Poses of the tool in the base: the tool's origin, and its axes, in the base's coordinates. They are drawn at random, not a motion.
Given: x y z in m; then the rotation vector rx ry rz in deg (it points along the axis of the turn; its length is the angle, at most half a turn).
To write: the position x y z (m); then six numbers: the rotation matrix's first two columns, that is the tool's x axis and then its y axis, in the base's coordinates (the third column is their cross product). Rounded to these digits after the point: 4 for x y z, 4 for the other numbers.
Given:
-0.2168 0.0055 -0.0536 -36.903 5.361 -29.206
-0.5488 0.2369 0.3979 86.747 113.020 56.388
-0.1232 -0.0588 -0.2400 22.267 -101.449 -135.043
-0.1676 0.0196 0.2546 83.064 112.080 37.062
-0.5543 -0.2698 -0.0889 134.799 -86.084 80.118
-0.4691 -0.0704 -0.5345 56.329 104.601 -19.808
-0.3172 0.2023 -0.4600 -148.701 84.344 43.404
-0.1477 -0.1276 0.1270 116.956 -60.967 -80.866
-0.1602 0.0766 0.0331 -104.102 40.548 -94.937
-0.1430 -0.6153 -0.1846 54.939 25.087 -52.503
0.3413 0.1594 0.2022 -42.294 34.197 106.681
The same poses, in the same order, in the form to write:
-0.2168 0.0055 -0.0536 0.8732 -0.4821 0.0718 0.4252 0.6814 -0.5957
-0.5488 0.2369 0.3979 -0.2861 0.9562 0.0621 0.6246 0.1370 0.7688
-0.1232 -0.0588 -0.2400 -0.9520 -0.2872 -0.1061 -0.0219 -0.2817 0.9593
-0.1676 0.0196 0.2546 -0.2123 0.9596 -0.1848 0.6602 0.2803 0.6968
-0.5543 -0.2698 -0.0889 0.1358 -0.7165 0.6843 -0.7339 -0.5367 -0.4164
-0.4691 -0.0704 -0.5345 -0.1771 0.4702 -0.8646 0.7537 0.6297 0.1880
-0.3172 0.2023 -0.4600 0.4221 -0.7900 -0.4447 -0.8210 -0.5411 0.1819
-0.1477 -0.1276 0.1270 0.1841 -0.7906 -0.5841 -0.3440 -0.6084 0.7152
-0.1602 0.0766 0.0331 0.0902 -0.7167 0.6915 -0.0040 -0.6946 -0.7194
-0.1430 -0.6153 -0.1846 0.5629 -0.4682 -0.6811 0.8241 0.2544 0.5061
0.3413 0.1594 0.2022 -0.3095 0.6226 -0.7187 -0.9244 -0.3741 0.0740

